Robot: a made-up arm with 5 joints.
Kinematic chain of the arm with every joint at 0, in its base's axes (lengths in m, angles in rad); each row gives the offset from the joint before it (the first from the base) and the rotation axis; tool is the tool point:
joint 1: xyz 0 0 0.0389 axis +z
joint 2: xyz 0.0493 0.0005 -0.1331 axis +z
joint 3: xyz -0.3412 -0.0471 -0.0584 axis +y
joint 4: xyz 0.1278 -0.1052 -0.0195 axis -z
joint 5: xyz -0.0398 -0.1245 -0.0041 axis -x
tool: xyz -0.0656 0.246 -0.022
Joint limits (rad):
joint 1: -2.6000..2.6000
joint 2: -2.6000..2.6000
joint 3: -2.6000..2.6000
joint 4: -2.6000..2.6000
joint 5: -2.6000..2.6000
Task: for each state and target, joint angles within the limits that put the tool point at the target. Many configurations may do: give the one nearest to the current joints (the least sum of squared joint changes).
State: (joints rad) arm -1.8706 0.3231 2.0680 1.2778 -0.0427
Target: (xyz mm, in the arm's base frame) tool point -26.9 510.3 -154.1
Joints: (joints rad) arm -1.8850 0.3076 2.4581 1.1226 0.3800
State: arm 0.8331 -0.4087 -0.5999 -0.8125 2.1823
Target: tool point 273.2 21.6 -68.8
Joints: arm 1.1868 -0.2157 -0.6424 -1.6857 2.1871
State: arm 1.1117 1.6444 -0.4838 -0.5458 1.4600
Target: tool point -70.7 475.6 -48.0
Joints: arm 1.4651 1.9304 -1.0399 -0.7539 2.1859
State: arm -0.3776 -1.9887 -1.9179 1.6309 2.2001
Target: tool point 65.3 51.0 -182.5
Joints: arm -0.7198 -1.6490 -1.9117 1.5988 2.0007
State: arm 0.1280 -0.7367 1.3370 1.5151 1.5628
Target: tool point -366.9 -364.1 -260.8
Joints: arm 0.7486 -0.0690 1.4612 1.0691 0.9201
